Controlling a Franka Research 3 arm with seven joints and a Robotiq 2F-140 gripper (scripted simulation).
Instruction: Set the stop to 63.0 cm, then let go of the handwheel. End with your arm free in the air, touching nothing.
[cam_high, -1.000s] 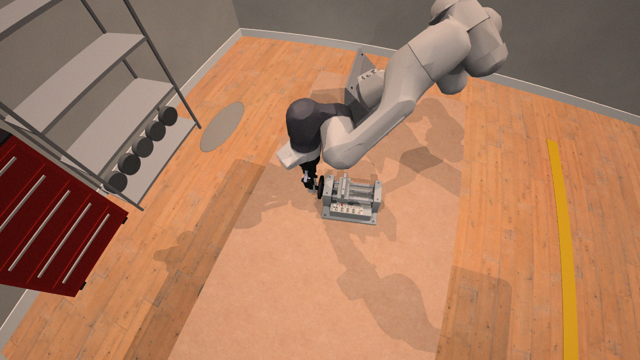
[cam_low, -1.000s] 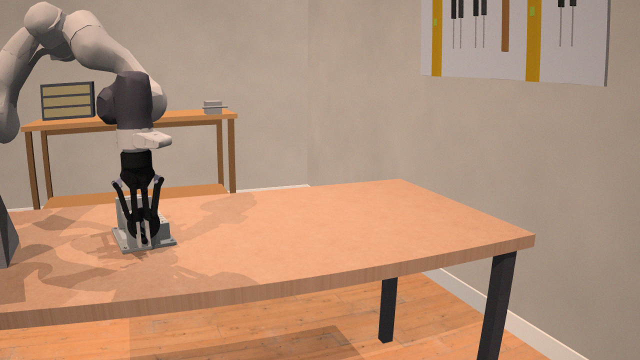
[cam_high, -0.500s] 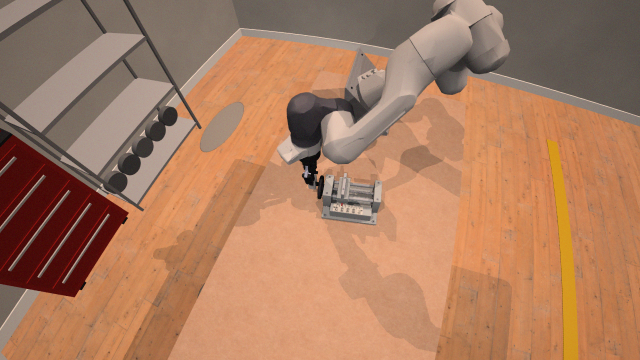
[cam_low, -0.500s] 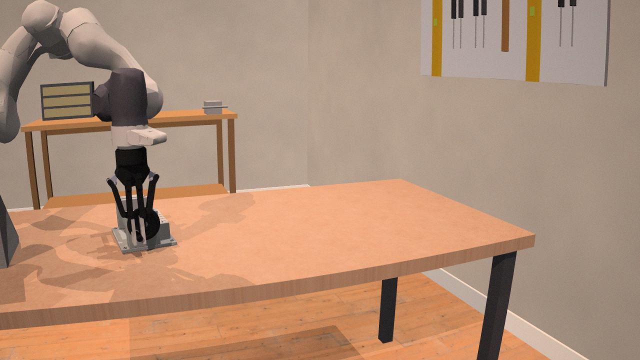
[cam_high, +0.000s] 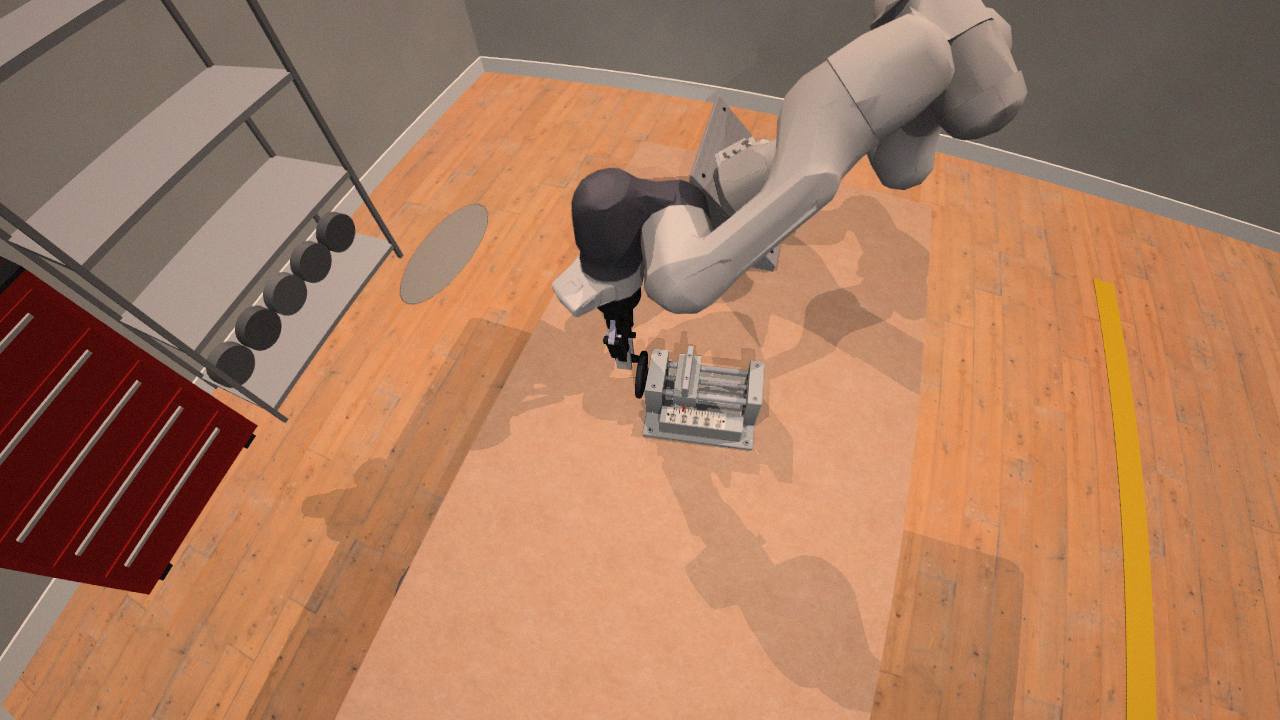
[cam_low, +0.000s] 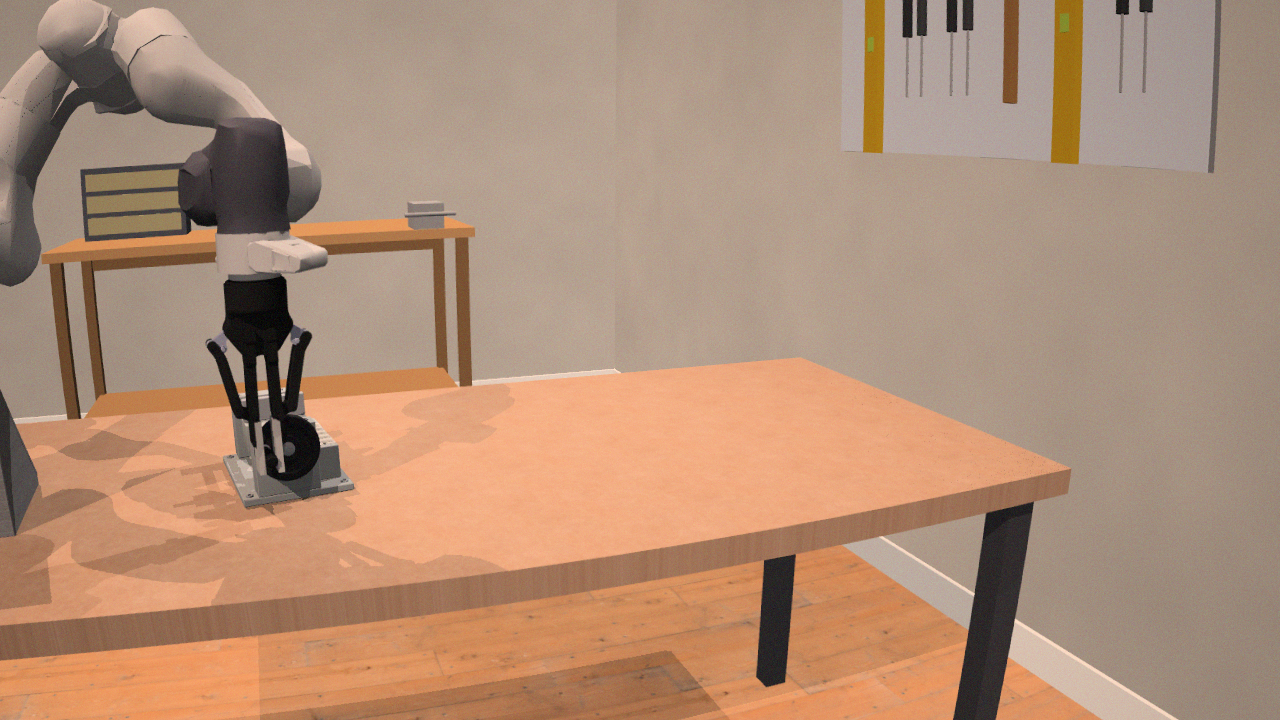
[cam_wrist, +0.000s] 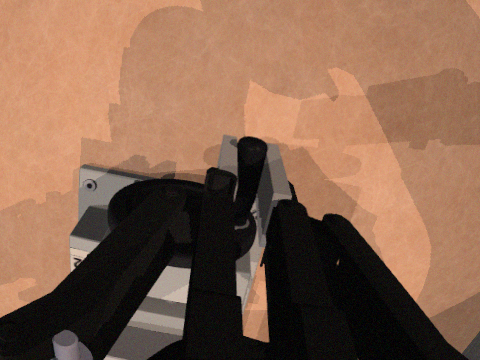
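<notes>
My hand is 20 mm to the right of the black handwheel and 20 mm above it. Also, from my hand: sliding stop 10 mm ahead, 120 mm to the left.
</notes>
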